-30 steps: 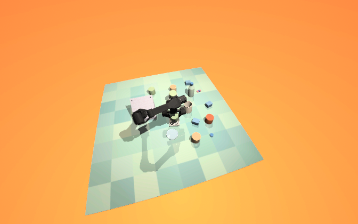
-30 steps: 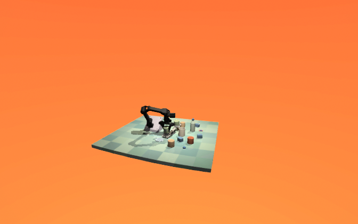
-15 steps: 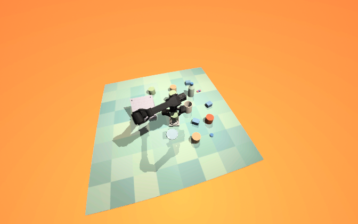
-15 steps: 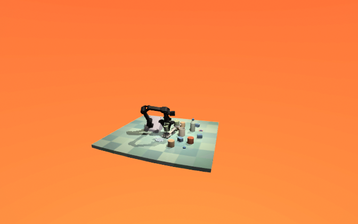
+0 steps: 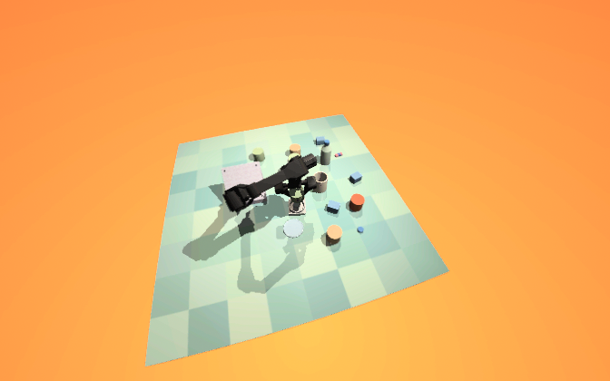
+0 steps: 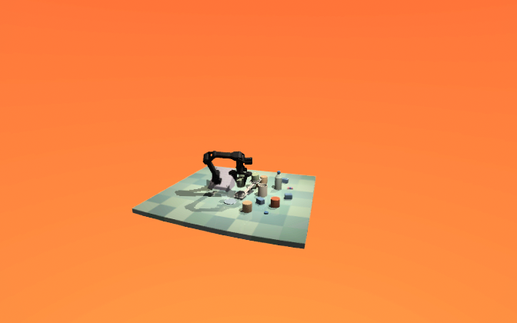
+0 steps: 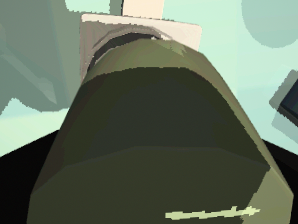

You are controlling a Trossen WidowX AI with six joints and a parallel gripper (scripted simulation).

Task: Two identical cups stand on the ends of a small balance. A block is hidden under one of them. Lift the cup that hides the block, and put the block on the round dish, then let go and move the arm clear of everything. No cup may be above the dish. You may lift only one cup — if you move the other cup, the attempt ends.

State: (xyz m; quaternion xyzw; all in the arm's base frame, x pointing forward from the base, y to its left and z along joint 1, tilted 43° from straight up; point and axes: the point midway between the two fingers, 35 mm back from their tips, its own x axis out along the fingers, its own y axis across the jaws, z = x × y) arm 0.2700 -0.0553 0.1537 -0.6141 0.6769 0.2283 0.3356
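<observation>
My gripper tip is now 10 mm past the pale block and 90 mm above it. From my gripper tip the other things lie so: balance beam: 30 mm ahead, 130 mm to the left, 90 mm below; beige cup: 160 mm ahead, 100 mm to the left, 80 mm below; round white dish: 50 mm behind, 100 mm to the right, 120 mm below.
</observation>
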